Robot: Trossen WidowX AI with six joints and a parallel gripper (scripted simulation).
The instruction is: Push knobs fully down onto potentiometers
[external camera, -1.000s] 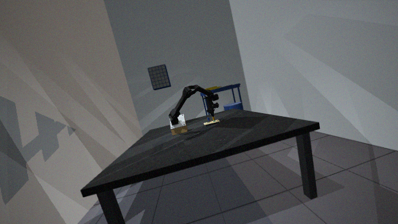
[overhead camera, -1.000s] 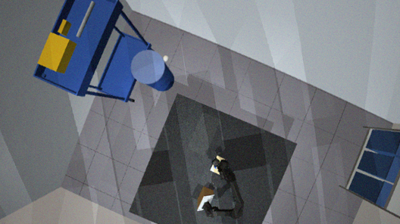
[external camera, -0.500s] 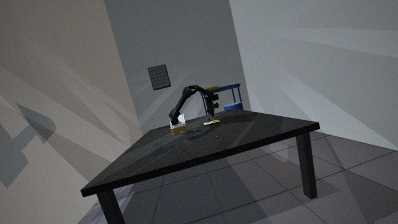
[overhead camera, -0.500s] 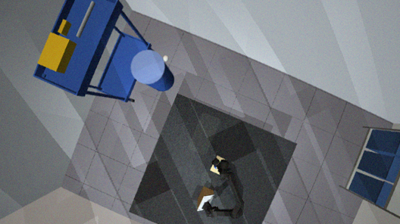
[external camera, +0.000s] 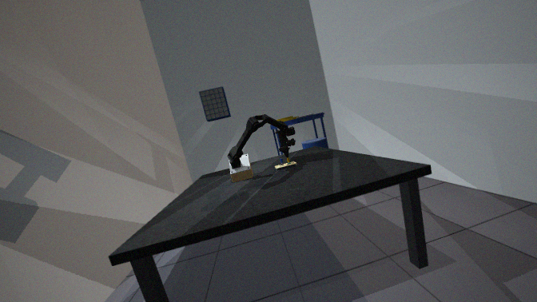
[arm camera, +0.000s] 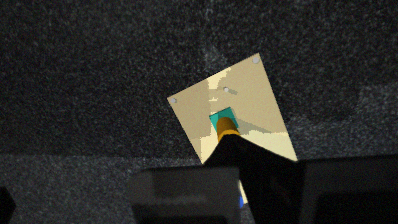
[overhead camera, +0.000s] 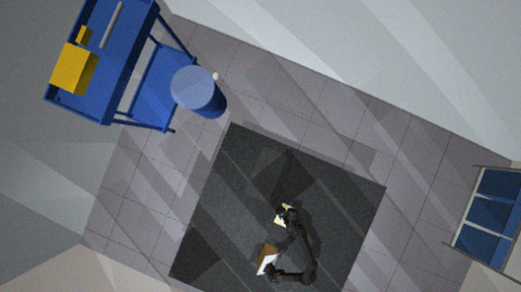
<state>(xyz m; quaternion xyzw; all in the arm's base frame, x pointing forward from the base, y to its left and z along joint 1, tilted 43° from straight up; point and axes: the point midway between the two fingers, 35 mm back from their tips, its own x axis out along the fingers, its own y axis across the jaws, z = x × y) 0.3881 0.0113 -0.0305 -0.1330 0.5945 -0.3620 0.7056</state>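
Now: the orange knob 2 cm below my gripper tip. Also, from my gripper tip: blue knob 5 cm behind, 2 cm to the left, 1 cm below.
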